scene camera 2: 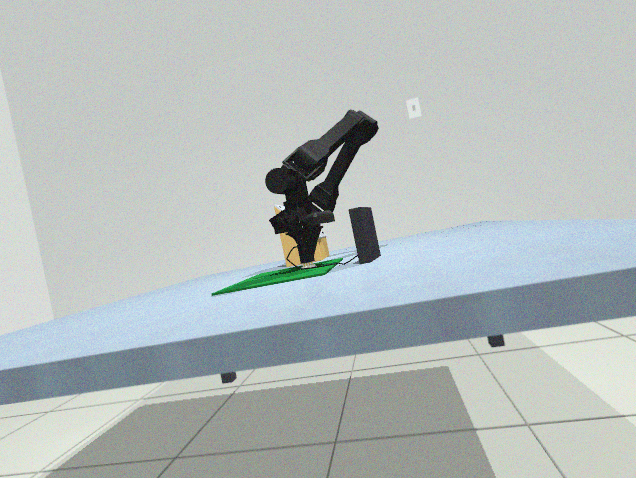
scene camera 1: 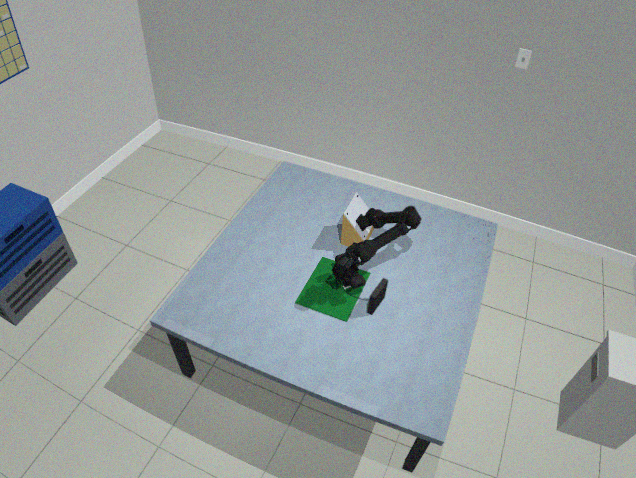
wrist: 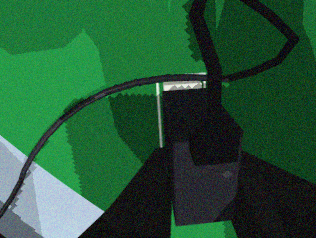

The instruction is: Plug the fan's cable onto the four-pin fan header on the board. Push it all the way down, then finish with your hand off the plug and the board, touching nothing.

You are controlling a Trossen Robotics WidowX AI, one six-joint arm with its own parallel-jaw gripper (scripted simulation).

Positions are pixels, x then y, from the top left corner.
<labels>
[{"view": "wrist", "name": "gripper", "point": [190, 156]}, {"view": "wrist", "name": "black fan plug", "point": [204, 164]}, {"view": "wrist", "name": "green board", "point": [60, 60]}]
</labels>
